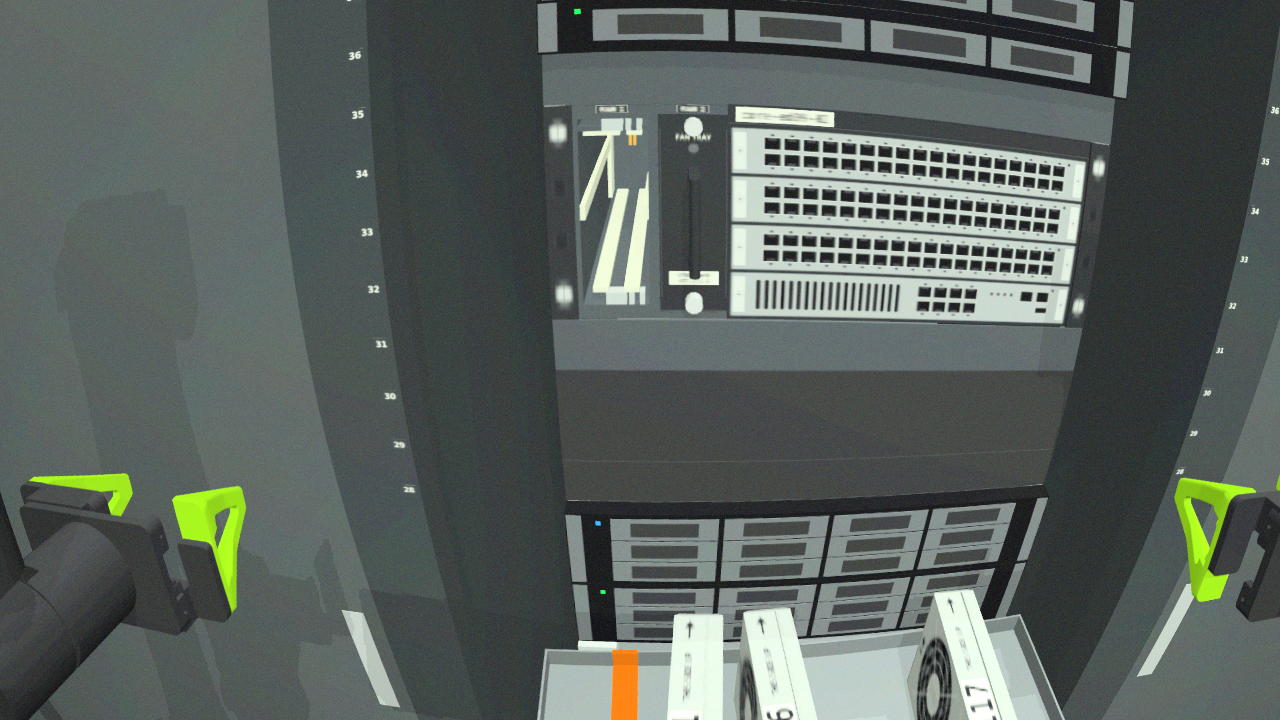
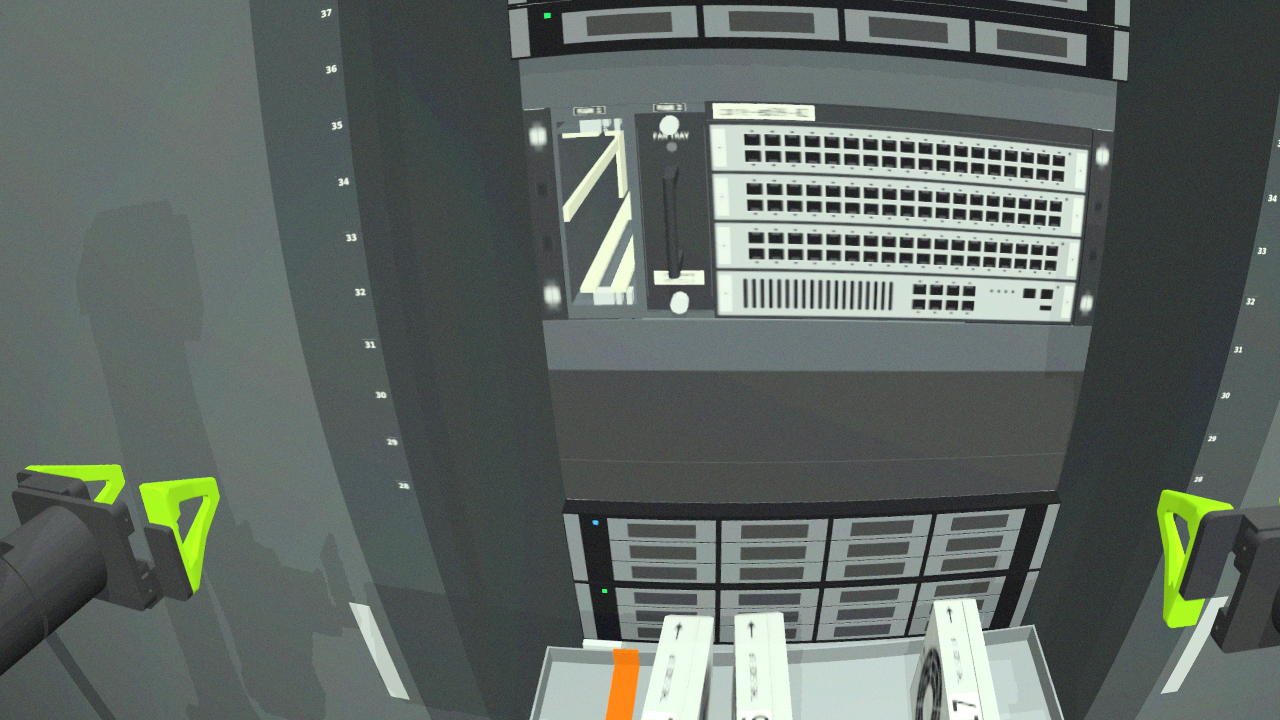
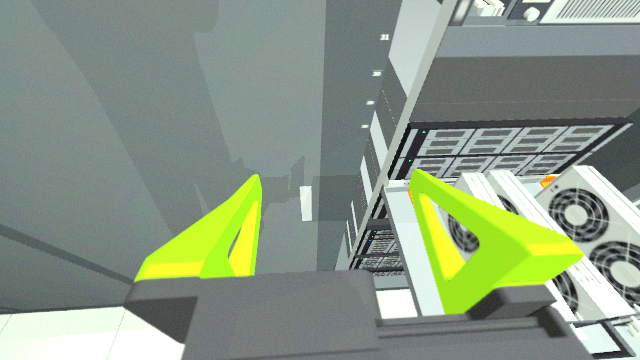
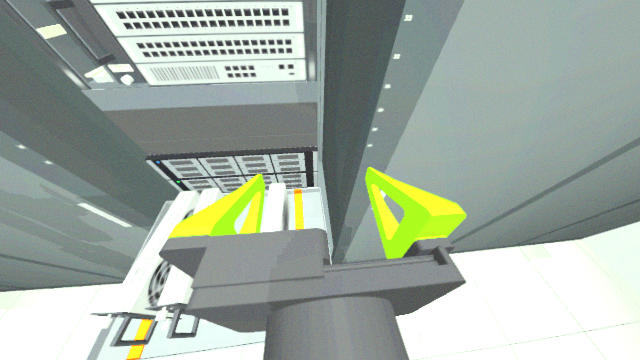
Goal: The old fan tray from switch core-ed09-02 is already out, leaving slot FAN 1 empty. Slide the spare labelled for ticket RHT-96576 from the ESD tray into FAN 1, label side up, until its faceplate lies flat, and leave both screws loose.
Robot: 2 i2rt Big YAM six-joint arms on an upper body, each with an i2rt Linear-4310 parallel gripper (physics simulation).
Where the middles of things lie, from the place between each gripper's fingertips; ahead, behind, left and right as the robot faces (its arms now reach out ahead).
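I can see the switch line cards [image 2: 818, 211], and my left gripper is 570 mm short of the switch line cards, 500 mm to the left of them and 60 mm below them.
My right gripper is also 570 mm short of the switch line cards, but it's 160 mm to the right of them, and it's 60 mm below them.
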